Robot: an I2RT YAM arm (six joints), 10 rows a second.
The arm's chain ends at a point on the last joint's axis. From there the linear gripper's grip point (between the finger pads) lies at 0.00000 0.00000 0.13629 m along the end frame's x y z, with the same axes.
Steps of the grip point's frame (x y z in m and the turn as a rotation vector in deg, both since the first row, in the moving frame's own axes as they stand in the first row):
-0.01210, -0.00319, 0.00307, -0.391, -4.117, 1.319
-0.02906, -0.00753, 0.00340, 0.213, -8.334, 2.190
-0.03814, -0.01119, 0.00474, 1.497, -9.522, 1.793
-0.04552, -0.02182, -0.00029, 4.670, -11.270, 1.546
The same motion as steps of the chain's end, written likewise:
-0.00231, -0.00401, 0.00342, -0.391, -4.117, 1.319
-0.00932, -0.00665, 0.00484, 0.213, -8.334, 2.190
-0.01566, -0.00729, 0.00666, 1.497, -9.522, 1.793
-0.01907, -0.01044, 0.00279, 4.670, -11.270, 1.546

